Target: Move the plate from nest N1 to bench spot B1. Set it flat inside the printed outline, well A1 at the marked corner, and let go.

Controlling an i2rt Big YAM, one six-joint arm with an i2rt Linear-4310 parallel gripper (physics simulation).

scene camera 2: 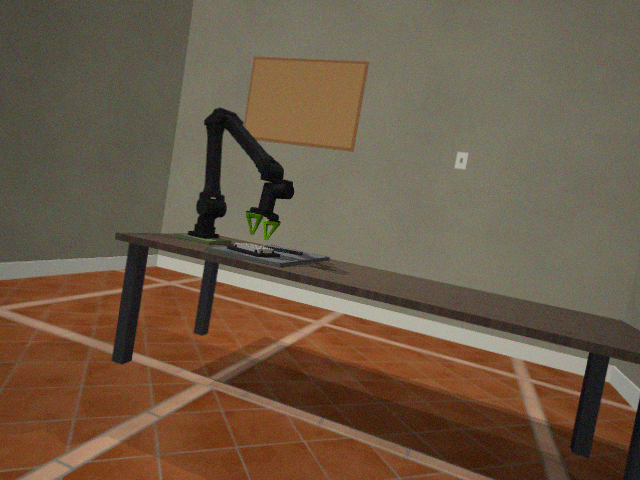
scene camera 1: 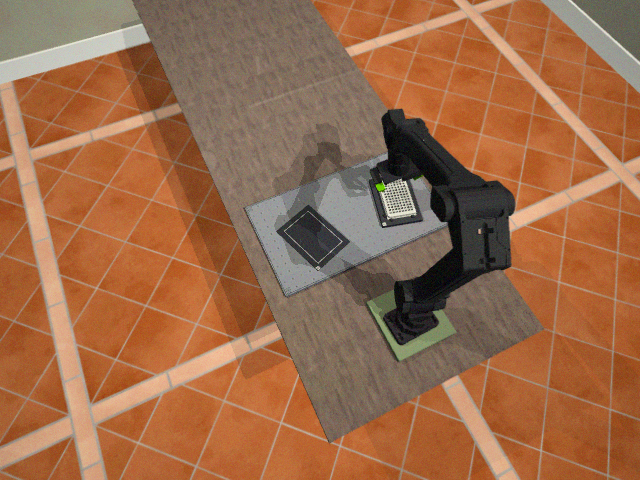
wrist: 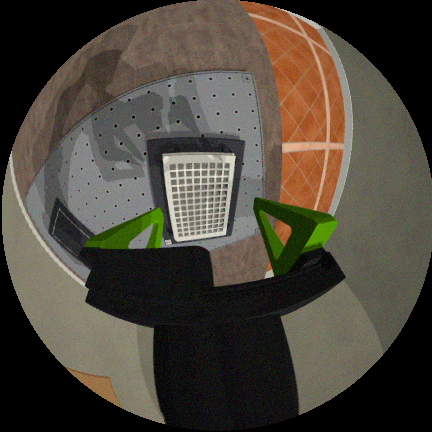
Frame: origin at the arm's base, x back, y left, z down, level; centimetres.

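Seen in the pictures: gripper, between the fingertips: (scene camera 2: 259,237) (scene camera 1: 397,184) (wrist: 207,206); arm's base, origin of its link: (scene camera 2: 203,236) (scene camera 1: 410,321).
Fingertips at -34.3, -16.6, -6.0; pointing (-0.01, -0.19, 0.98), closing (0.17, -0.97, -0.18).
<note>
Offsets run from my fingertips to a thing's top centre, as dx, dy, dz. "spot": to the spot under its first point. Level surfaces: height alone.
The white well plate {+1.5, +0.5, +3.8} (scene camera 1: 400,201) (scene camera 2: 253,248) (wrist: 200,195) sits flat in the black nest N1 {spot: +3.2, +7.1, +5.3} (scene camera 1: 379,212) (wrist: 156,172). Bench spot B1 {spot: +0.9, +27.7, +6.2} (scene camera 1: 312,236) (wrist: 70,232) is a dark pad with a thin pale printed outline; a small white mark {+10.1, +30.8, +6.2} (scene camera 1: 317,268) lies at its corner nearest the arm base side. My gripper (scene camera 1: 399,181) (scene camera 2: 260,236) (wrist: 207,206) is open and empty, with green fingers pointing down. It hangs above the plate, with a visible gap in scene camera 2. The label of well A1 cannot be read. The arm hides part of the nest's far end in scene camera 1.
Nest and spot both rest on a grey perforated board (scene camera 1: 268,222) (wrist: 225,107). The arm base stands on a green mat (scene camera 1: 400,353) at the near end of the brown table {dz +7.7} (scene camera 1: 341,403) (scene camera 2: 439,297). A cork board (scene camera 2: 307,103) hangs on the wall.
</note>
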